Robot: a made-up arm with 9 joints. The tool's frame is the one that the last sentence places.
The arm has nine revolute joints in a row. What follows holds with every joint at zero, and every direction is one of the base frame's.
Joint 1 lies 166 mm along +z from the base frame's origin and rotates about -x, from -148.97 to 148.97 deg.
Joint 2 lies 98.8 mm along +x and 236.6 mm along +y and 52 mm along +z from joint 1 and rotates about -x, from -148.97 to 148.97 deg.
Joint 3 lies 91 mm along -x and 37.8 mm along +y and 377.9 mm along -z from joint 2 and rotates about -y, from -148.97 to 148.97 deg.
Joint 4 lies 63.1 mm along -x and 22.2 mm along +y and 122.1 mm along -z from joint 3 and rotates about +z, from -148.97 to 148.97 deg.
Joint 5 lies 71.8 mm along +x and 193.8 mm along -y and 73.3 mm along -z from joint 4 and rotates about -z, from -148.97 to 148.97 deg.
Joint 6 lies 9.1 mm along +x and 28.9 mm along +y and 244.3 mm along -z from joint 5 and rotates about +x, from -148.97 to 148.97 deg.
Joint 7 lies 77.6 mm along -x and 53.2 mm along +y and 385.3 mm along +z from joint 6 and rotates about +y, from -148.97 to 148.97 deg.
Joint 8 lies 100.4 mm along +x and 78 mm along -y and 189.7 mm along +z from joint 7 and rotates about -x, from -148.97 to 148.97 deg.
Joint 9 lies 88.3 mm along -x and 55.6 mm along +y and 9.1 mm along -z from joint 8 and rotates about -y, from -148.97 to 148.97 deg.
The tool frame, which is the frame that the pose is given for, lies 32.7 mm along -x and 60.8 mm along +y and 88.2 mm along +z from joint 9; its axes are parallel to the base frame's.
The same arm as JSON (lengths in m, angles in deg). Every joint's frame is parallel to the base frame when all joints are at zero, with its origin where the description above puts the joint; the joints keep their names.
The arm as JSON. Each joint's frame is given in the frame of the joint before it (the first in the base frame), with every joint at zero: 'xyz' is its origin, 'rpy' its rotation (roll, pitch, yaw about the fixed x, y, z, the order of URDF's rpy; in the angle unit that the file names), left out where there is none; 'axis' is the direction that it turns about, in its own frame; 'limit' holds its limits. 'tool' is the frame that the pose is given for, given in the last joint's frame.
{"units": {"length": "m", "angle": "deg"}, "joints": [
  {"name": "joint 1", "type": "revolute", "origin": {"xyz": [0.0, 0.0, 0.166]}, "axis": [-1.0, 0.0, 0.0], "limit": {"lower": -148.97, "upper": 148.97}},
  {"name": "joint 2", "type": "revolute", "origin": {"xyz": [0.0988, 0.2366, 0.052]}, "axis": [-1.0, 0.0, 0.0], "limit": {"lower": -148.97, "upper": 148.97}},
  {"name": "joint 3", "type": "revolute", "origin": {"xyz": [-0.091, 0.0378, -0.3779]}, "axis": [0.0, -1.0, 0.0], "limit": {"lower": -148.97, "upper": 148.97}},
  {"name": "joint 4", "type": "revolute", "origin": {"xyz": [-0.0631, 0.0222, -0.1221]}, "axis": [0.0, 0.0, 1.0], "limit": {"lower": -148.97, "upper": 148.97}},
  {"name": "joint 5", "type": "revolute", "origin": {"xyz": [0.0718, -0.1938, -0.0733]}, "axis": [0.0, 0.0, -1.0], "limit": {"lower": -148.97, "upper": 148.97}},
  {"name": "joint 6", "type": "revolute", "origin": {"xyz": [0.0091, 0.0289, -0.2443]}, "axis": [1.0, 0.0, 0.0], "limit": {"lower": -148.97, "upper": 148.97}},
  {"name": "joint 7", "type": "revolute", "origin": {"xyz": [-0.0776, 0.0532, 0.3853]}, "axis": [0.0, 1.0, 0.0], "limit": {"lower": -148.97, "upper": 148.97}},
  {"name": "joint 8", "type": "revolute", "origin": {"xyz": [0.1004, -0.078, 0.1897]}, "axis": [-1.0, 0.0, 0.0], "limit": {"lower": -148.97, "upper": 148.97}},
  {"name": "joint 9", "type": "revolute", "origin": {"xyz": [-0.0883, 0.0556, -0.0091]}, "axis": [0.0, -1.0, 0.0], "limit": {"lower": -148.97, "upper": 148.97}}
], "tool": {"origin": {"xyz": [-0.0327, 0.0608, 0.0882]}}}

